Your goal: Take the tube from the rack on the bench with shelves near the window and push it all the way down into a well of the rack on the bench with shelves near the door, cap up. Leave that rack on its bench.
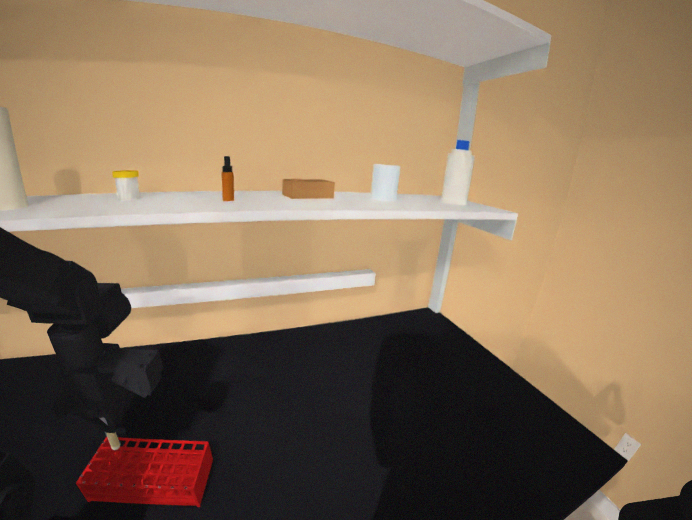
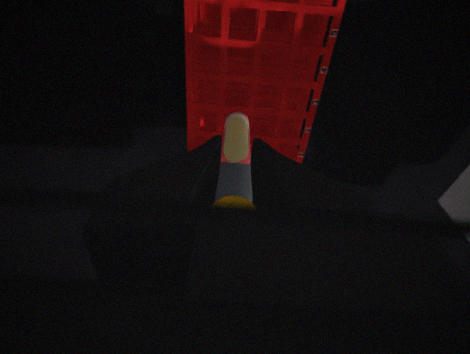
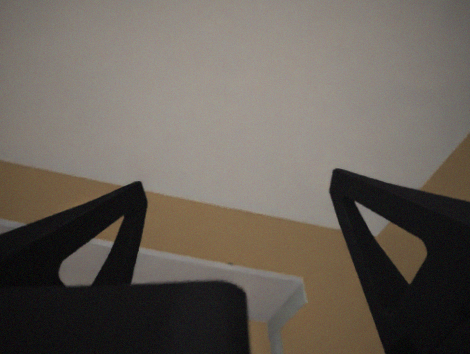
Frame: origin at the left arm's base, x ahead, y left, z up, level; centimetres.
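Seen in the pictures: left gripper, fingertip midpoint: (image 1: 113,427) (image 2: 236,148); right gripper, fingertip midpoint: (image 3: 237,185).
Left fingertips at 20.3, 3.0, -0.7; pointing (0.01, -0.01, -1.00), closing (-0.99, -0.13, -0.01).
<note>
A point is followed by its place in that frame, as x, y, z.
A tube (image 1: 113,440) {19.7, 3.4, -3.2} (image 2: 236,139) {20.3, 3.2, -1.9} with a cream-coloured lower part and a yellow cap is held between the fingers of my left gripper (image 1: 106,423) {20.3, 3.0, -0.7} (image 2: 236,148) {20.3, 3.0, -0.7}, which is shut on it. The tube's rounded bottom end points down, slightly tilted, at the far left part of the red rack (image 1: 142,494) {15.8, -2.2, -10.7} (image 2: 197,95) {23.3, 5.1, -10.8}. Whether the tip is above a well or just inside it I cannot tell. The rack sits on the black bench top. My right gripper (image 3: 237,185) {1.2, -66.4, 44.3} is open and empty, pointing up at the ceiling.
A white shelf (image 1: 251,215) {41.2, -16.6, 31.2} on the wall holds a yellow-lidded jar (image 1: 126,185) {47.1, 12.5, 35.1}, an orange dropper bottle (image 1: 227,184) {50.7, -8.5, 35.4}, a brown box (image 1: 308,188) {60.5, -24.2, 34.3}, a pale cup (image 1: 385,182) {66.6, -43.1, 36.6} and a blue-capped bottle (image 1: 458,176) {71.5, -64.0, 39.8}. A white rail (image 1: 251,287) {66.1, -7.5, 4.6} runs below it. The black bench (image 1: 313,391) {46.3, -28.1, -13.8} meets the wall behind.
</note>
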